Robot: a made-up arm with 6 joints. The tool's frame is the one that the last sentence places.
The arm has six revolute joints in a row. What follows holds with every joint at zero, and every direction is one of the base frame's.
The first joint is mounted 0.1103 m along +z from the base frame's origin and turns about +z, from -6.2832 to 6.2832 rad.
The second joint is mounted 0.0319 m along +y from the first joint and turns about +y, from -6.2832 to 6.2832 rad.
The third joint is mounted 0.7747 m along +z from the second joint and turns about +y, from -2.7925 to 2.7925 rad.
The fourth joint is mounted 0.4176 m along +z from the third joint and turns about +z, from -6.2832 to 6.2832 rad.
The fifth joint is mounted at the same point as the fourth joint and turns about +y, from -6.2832 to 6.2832 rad.
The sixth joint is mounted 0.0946 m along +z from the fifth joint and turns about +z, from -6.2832 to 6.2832 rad.
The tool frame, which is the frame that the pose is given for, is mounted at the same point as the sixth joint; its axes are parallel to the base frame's.
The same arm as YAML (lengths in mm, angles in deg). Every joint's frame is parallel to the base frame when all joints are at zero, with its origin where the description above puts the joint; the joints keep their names.
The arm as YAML. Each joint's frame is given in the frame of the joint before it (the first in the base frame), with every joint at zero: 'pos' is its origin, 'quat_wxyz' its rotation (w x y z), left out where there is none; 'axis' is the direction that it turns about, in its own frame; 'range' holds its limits. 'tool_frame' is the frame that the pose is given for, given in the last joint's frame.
length_unit: mm
angle_unit: deg
joints:
  - joint: joint 1
    pos: [0.0, 0.0, 110.3]
    axis: [0.0, 0.0, 1.0]
    range: [-360.0, 360.0]
  - joint: joint 2
    pos: [0.0, 31.9, 0.0]
    axis: [0.0, 1.0, 0.0]
    range: [-360.0, 360.0]
  - joint: joint 3
    pos: [0.0, 0.0, 774.7]
    axis: [0.0, 1.0, 0.0]
    range: [-160.0, 160.0]
  - joint: joint 4
    pos: [0.0, 0.0, 417.6]
    axis: [0.0, 0.0, 1.0]
    range: [-360.0, 360.0]
  - joint: joint 5
    pos: [0.0, 0.0, 0.0]
    axis: [0.0, 1.0, 0.0]
    range: [-360.0, 360.0]
  - joint: joint 6
    pos: [0.0, 0.0, 94.6]
    axis: [0.0, 0.0, 1.0]
    range: [-360.0, 360.0]
tool_frame:
  pos: [0.0, 0.0, 0.0]

